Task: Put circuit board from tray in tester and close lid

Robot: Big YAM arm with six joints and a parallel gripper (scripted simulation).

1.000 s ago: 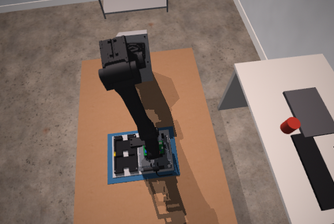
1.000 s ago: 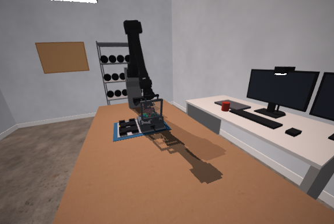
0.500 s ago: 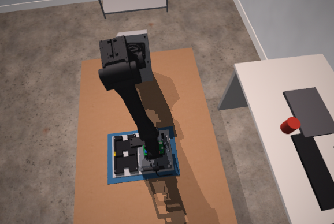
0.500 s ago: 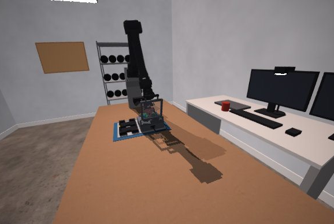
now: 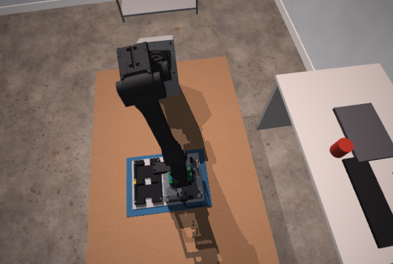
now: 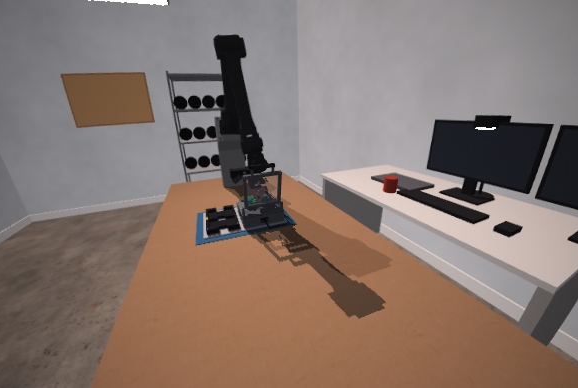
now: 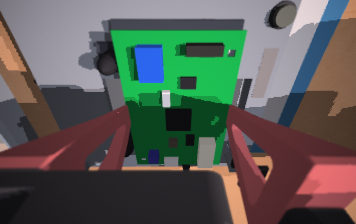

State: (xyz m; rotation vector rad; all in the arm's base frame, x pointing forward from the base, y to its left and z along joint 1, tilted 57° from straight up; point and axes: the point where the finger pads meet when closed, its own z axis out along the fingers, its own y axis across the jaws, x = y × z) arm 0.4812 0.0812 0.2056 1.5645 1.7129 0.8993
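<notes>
Now: the green circuit board right at my hand. Round my hand: clear lid 12 cm ahead, 9 cm above, 2 cm to the left.
</notes>
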